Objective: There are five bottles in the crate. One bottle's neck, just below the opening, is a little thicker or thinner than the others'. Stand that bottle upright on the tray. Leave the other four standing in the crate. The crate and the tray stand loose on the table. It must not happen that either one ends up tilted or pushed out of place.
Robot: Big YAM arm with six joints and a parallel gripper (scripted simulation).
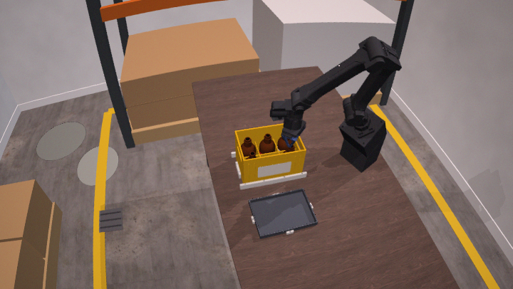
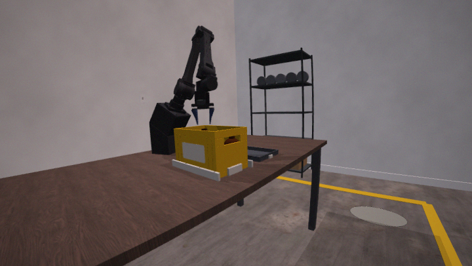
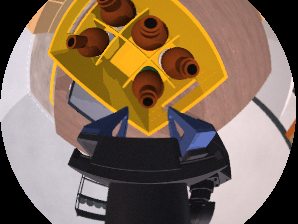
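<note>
Right now the yellow crate is 110 mm below my hand, 90 mm ahead of it and 30 mm to the right of it. Also, from my hand: glass bottle (170 mm ahead, 100 mm below, 30 mm to the left); dark tray (240 mm to the left, 180 mm below, 60 mm ahead).
</note>
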